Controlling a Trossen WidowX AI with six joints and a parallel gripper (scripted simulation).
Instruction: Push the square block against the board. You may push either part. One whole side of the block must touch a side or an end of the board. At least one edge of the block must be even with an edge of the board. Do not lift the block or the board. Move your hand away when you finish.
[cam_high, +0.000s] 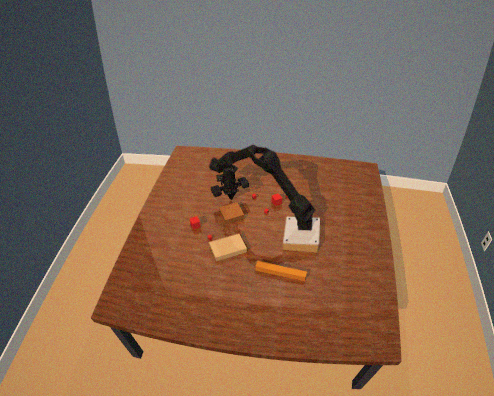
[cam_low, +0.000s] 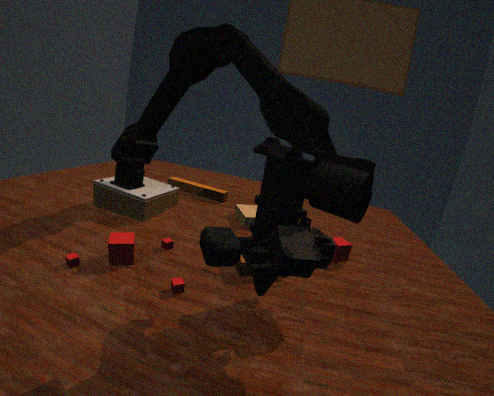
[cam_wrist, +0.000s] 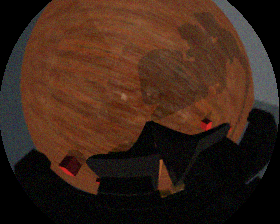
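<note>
My gripper tip is now 30 mm past the brown square block, 110 mm to the right of it and 10 mm below it. From my gripper tip the other things lie so: pale tan flat board: 50 mm behind, 330 mm to the left, 10 mm above; long orange board: 310 mm behind, 430 mm to the left, 10 mm above.
</note>
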